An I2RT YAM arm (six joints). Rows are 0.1 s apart.
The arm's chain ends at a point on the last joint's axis. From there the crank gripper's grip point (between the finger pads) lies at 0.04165 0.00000 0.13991 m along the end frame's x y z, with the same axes.
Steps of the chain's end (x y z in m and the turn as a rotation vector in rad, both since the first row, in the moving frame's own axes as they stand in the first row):
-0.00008, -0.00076, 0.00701, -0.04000, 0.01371, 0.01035
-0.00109, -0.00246, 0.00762, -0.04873, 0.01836, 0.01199
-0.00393, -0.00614, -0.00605, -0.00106, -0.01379, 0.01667
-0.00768, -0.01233, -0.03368, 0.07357, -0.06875, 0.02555
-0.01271, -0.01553, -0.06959, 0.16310, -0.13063, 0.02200
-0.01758, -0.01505, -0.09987, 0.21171, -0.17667, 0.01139
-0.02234, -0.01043, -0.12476, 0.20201, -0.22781, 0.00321
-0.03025, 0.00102, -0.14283, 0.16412, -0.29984, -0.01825
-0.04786, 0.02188, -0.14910, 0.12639, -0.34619, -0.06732
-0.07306, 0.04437, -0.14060, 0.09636, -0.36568, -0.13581
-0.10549, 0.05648, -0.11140, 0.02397, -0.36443, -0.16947
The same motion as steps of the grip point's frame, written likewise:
0.00180, 0.00526, 0.00631, -0.04000, 0.01371, 0.01035
0.00143, 0.00485, 0.00665, -0.04873, 0.01836, 0.01199
-0.00587, -0.00531, -0.00549, -0.00106, -0.01379, 0.01667
-0.01726, -0.02177, -0.03149, 0.07357, -0.06875, 0.02555
-0.03097, -0.03791, -0.06716, 0.16310, -0.13063, 0.02200
-0.04247, -0.04474, -0.09784, 0.21171, -0.17667, 0.01139
-0.05475, -0.03913, -0.12184, 0.20201, -0.22781, 0.00321
-0.07345, -0.02288, -0.13874, 0.16412, -0.29984, -0.01825
-0.09832, 0.00258, -0.14458, 0.12639, -0.34619, -0.06732
-0.12689, 0.02845, -0.13592, 0.09636, -0.36568, -0.13581
-0.15871, 0.05043, -0.10592, 0.02397, -0.36443, -0.16947

